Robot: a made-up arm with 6 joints. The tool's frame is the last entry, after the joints.
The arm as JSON. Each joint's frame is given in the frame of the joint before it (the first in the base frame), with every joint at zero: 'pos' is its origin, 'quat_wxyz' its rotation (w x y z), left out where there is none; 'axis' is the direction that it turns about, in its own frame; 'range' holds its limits. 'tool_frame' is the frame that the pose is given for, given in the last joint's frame.
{
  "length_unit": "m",
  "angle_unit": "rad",
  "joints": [
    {
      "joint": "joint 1",
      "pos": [
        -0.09,
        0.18,
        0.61
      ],
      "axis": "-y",
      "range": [
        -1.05,
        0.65
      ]
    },
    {
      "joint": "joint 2",
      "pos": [
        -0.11,
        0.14,
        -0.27
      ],
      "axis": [
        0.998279,
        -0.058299,
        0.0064
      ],
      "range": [
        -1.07,
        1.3
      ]
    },
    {
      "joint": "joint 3",
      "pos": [
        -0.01,
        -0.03,
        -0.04
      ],
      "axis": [
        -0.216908,
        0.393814,
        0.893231
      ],
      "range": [
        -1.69,
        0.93
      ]
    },
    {
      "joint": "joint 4",
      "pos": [
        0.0,
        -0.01,
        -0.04
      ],
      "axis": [
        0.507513,
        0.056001,
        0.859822
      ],
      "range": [
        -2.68,
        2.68
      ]
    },
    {
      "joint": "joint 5",
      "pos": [
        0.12,
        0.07,
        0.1
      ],
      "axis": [
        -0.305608,
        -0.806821,
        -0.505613
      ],
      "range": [
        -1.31,
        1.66
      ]
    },
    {
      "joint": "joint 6",
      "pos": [
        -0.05,
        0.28,
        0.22
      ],
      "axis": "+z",
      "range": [
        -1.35,
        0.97
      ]
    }
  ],
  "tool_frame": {
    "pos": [
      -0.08,
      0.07,
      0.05
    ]
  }
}
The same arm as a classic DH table. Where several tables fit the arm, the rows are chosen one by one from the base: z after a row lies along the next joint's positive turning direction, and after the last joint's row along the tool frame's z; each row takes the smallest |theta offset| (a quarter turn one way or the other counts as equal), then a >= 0, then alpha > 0; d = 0 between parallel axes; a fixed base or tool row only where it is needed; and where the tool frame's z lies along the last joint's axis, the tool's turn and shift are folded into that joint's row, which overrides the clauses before.
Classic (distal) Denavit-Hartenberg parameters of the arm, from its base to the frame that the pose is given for. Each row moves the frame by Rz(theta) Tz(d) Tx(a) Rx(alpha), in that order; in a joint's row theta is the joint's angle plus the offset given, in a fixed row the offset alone. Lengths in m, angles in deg.
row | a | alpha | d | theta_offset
base (fixed) | -0.0900 | 90.00 | 0.6100 | 0.00
joint 1 | 0.2693 | -86.66 | -0.3135 | -89.63
joint 2 | -0.0125 | -103.52 | -0.1321 | 66.94
joint 3 | 0.0028 | 47.16 | -0.0797 | -20.48
joint 4 | 0.0520 | 129.42 | 0.0849 | -61.38
joint 5 | -0.1459 | -120.37 | -0.3633 | 36.06
joint 6 | -0.1063 | 0.00 | 0.0000 | -20.44
tool (fixed) | 0.0000 | 0.00 | 0.1269 | 41.19
Joint limits (deg, base to tool): -60.16..37.24 -61.31..74.48 -96.83..53.29 -153.55..153.55 -75.06..95.11 -77.35..55.58

